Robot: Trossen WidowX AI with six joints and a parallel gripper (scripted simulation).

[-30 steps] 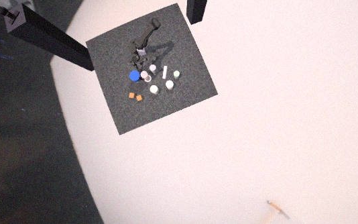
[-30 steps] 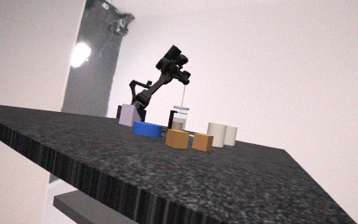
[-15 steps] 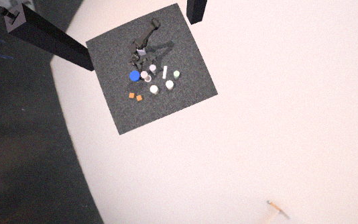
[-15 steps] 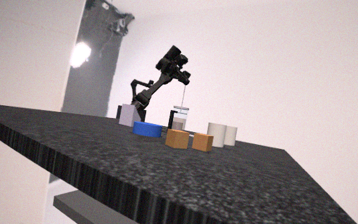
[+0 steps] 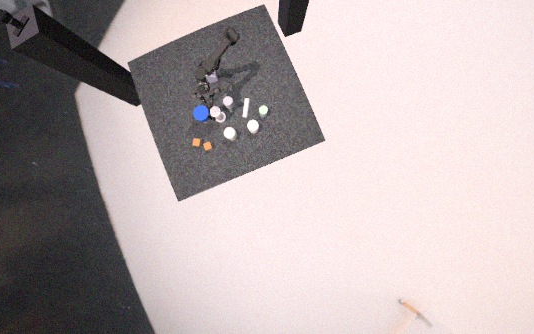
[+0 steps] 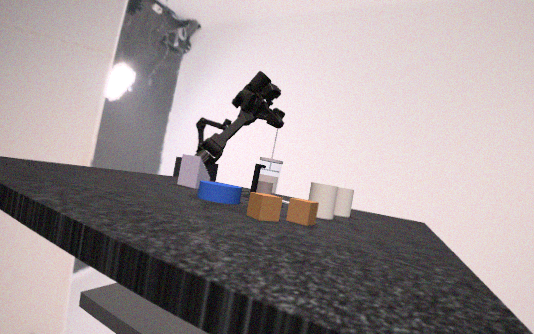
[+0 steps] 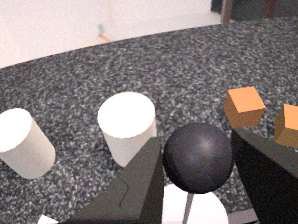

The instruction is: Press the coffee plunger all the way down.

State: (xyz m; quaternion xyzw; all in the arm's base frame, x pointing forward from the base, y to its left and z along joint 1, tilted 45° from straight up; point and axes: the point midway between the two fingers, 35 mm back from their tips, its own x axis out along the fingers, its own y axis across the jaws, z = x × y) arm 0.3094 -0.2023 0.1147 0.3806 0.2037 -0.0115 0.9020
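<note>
My gripper tip is 1 cm past the coffee press, 2 cm to the left of it and 13 cm above it. Also, from my gripper tip: pale green cylinder: 10 cm ahead, 33 cm to the left, 22 cm below; then white bar: 22 cm to the left, 26 cm below.
</note>
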